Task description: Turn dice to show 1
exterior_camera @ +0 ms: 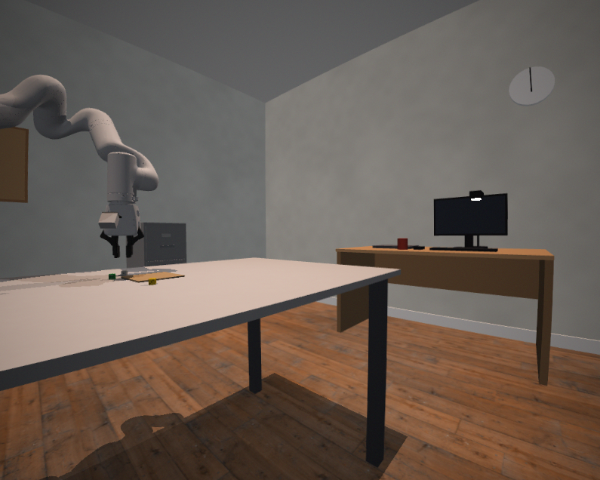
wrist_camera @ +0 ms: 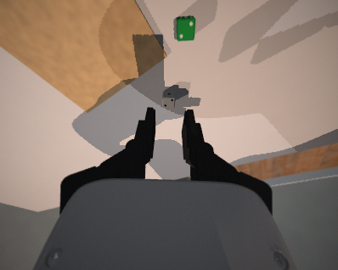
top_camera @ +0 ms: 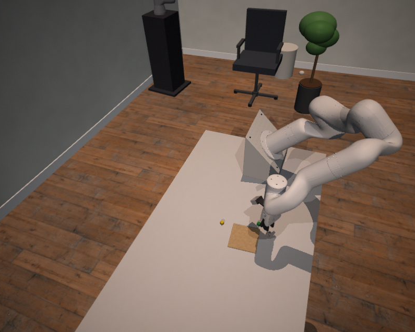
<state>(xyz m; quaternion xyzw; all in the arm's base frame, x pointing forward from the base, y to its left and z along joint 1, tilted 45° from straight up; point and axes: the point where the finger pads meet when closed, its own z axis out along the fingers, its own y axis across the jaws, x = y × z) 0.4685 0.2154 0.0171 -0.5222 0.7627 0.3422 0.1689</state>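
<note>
My gripper is now 10 mm to the right of the white die and 70 mm above it. The rest, counted from my hand: mat 70 mm ahead, 90 mm to the right, 80 mm below; then yellow die 40 mm ahead, 230 mm to the right, 70 mm below; then green die 40 mm behind, 60 mm to the right, 70 mm below.
</note>
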